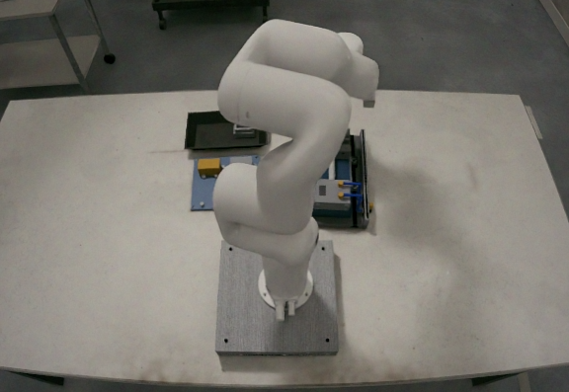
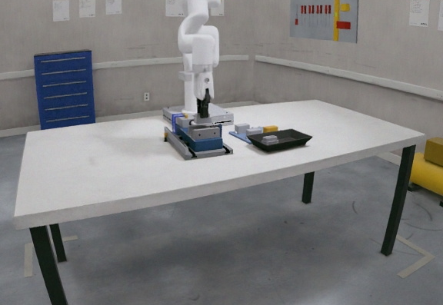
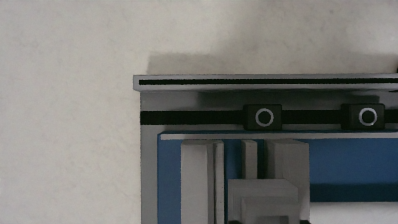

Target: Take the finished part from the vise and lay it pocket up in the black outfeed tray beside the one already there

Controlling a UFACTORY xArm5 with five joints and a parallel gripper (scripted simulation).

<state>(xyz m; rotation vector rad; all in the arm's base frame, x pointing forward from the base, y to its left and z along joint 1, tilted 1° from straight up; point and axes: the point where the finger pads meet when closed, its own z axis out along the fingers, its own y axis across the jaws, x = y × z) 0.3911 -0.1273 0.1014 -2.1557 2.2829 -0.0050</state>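
Right now the grey part is 90 mm ahead of my hand, 250 mm to the left of it and 120 mm below it. Also, from my hand: yellow block (40 mm behind, 340 mm to the left, 130 mm below); blue plate (80 mm behind, 290 mm to the left, 150 mm below).
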